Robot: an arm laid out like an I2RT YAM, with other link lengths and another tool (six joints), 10 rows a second.
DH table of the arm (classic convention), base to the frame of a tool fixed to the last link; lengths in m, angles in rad. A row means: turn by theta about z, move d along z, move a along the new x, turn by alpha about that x. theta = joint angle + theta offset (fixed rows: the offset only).
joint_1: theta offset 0  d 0.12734  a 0.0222  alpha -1.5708
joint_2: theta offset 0  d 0  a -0.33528  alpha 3.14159
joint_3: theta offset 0.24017  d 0  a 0.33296  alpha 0
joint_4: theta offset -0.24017  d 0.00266  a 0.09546  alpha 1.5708
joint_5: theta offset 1.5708  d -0.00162  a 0  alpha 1.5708
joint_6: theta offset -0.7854  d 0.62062  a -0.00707  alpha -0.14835
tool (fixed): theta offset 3.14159  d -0.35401  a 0  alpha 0
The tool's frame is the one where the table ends.
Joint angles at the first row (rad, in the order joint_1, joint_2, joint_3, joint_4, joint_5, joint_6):
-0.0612, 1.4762, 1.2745, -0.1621, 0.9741, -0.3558
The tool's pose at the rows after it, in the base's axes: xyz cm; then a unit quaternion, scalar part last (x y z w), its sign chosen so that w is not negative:
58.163 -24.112 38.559 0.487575 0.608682 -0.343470 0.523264
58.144 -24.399 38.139 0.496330 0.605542 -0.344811 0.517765
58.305 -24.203 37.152 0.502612 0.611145 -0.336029 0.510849
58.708 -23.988 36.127 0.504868 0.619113 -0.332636 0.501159
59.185 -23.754 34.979 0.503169 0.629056 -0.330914 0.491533
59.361 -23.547 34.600 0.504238 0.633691 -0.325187 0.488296
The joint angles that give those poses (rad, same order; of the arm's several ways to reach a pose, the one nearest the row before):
-0.0610, 1.4890, 1.2886, -0.1864, 1.0105, -0.3272
-0.0614, 1.5032, 1.3027, -0.2133, 1.0234, -0.2945
-0.0614, 1.5116, 1.3104, -0.2546, 1.0096, -0.2485
-0.0599, 1.5308, 1.3304, -0.3000, 0.9995, -0.2151
-0.0594, 1.5500, 1.3448, -0.3328, 0.9857, -0.1969
-0.0598, 1.5539, 1.3514, -0.3512, 0.9721, -0.1814

